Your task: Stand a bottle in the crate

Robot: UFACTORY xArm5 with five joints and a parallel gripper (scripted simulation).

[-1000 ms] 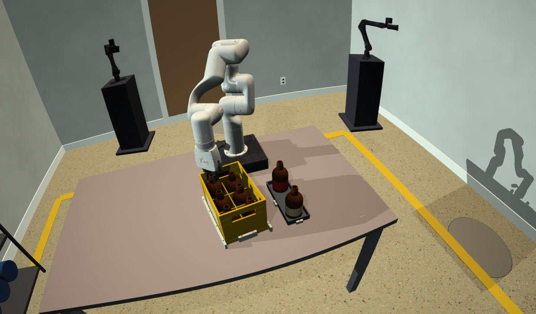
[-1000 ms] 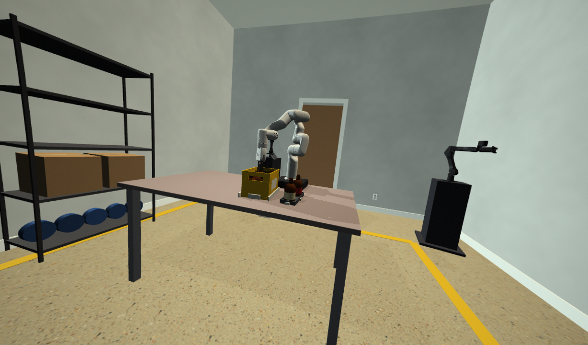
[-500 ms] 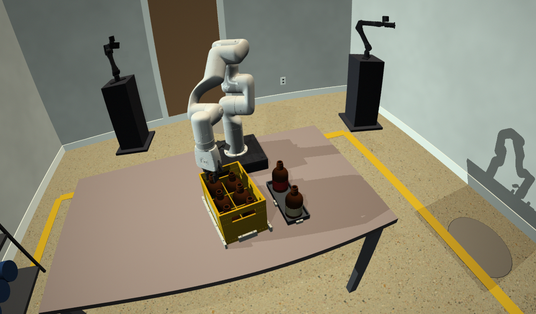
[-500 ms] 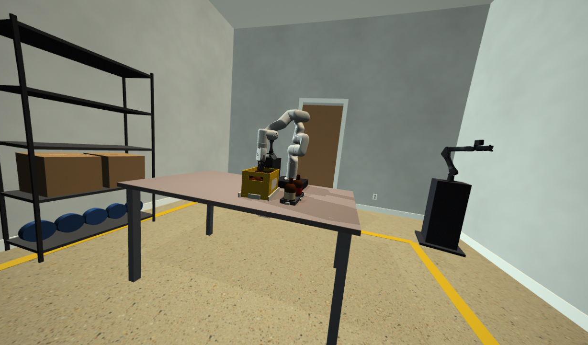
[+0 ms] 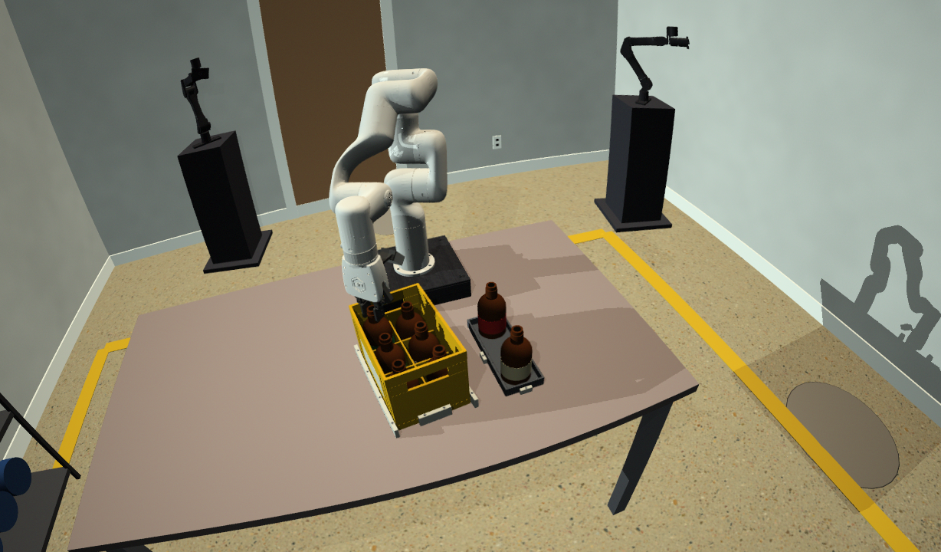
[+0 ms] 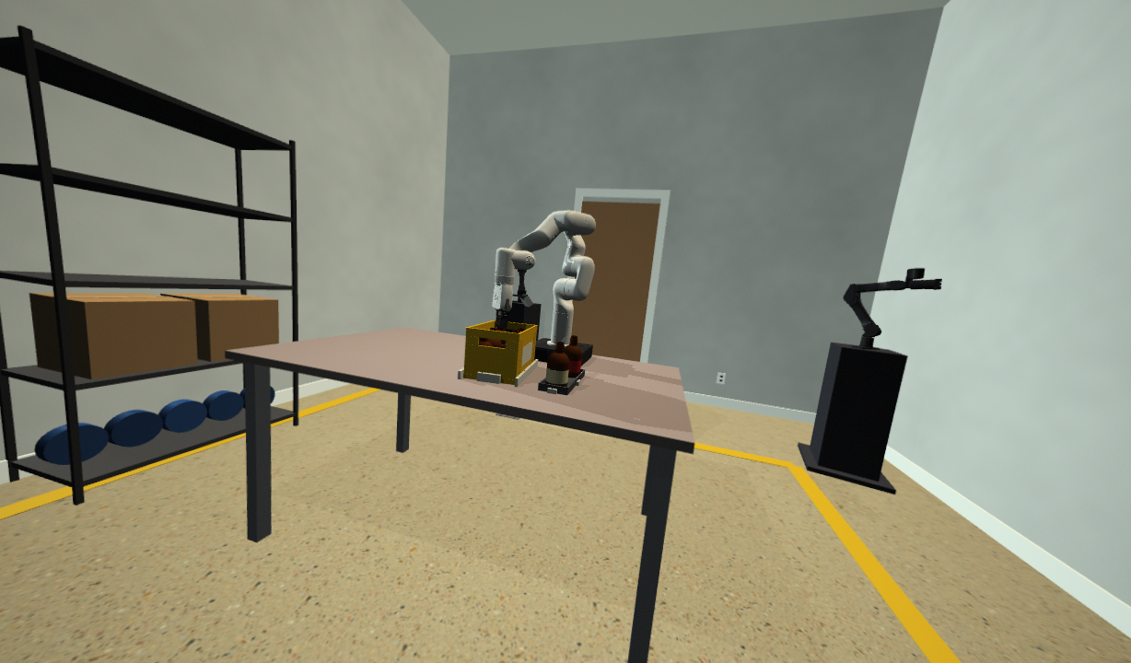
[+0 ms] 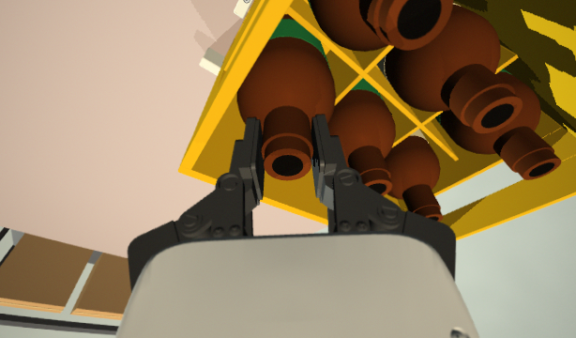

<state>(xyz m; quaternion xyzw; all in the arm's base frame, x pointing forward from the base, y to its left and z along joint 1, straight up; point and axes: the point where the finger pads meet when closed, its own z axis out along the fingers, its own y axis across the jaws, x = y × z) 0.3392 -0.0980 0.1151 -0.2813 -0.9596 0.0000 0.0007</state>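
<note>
Right now my hand is 90 mm above the crate, 70 mm to the right of it and 70 mm short of it.
</note>
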